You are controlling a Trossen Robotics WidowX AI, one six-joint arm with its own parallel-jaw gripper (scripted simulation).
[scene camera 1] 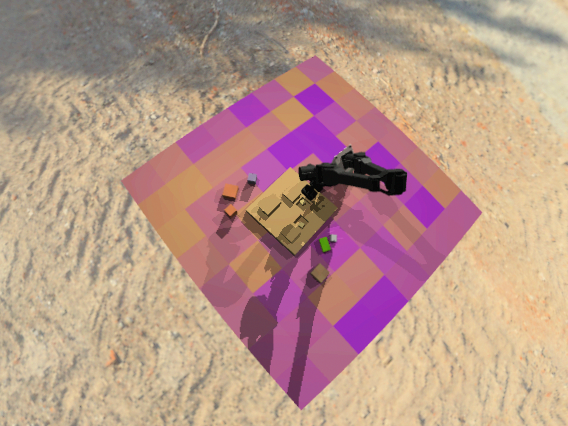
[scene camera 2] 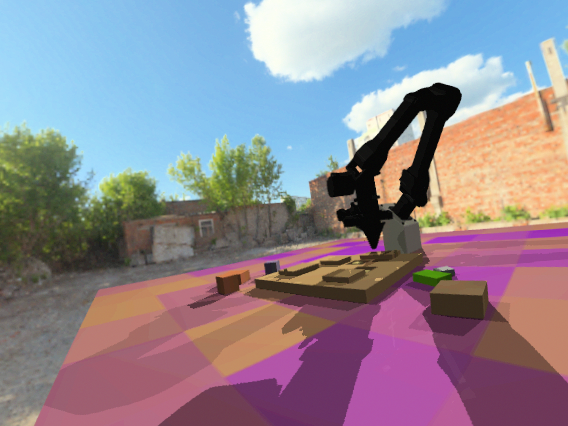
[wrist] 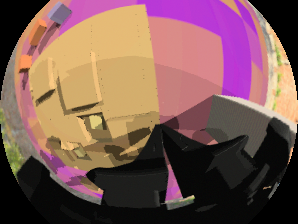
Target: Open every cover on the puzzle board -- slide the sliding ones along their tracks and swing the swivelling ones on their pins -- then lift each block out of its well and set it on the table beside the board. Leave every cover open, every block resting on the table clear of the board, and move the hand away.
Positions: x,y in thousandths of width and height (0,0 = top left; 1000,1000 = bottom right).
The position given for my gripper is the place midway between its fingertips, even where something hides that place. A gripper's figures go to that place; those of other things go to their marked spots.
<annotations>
My gripper (scene camera 2: 659,586): 71 cm from the lens. A tan puzzle board (scene camera 2: 677,642) is 49 cm from the lens.
</annotations>
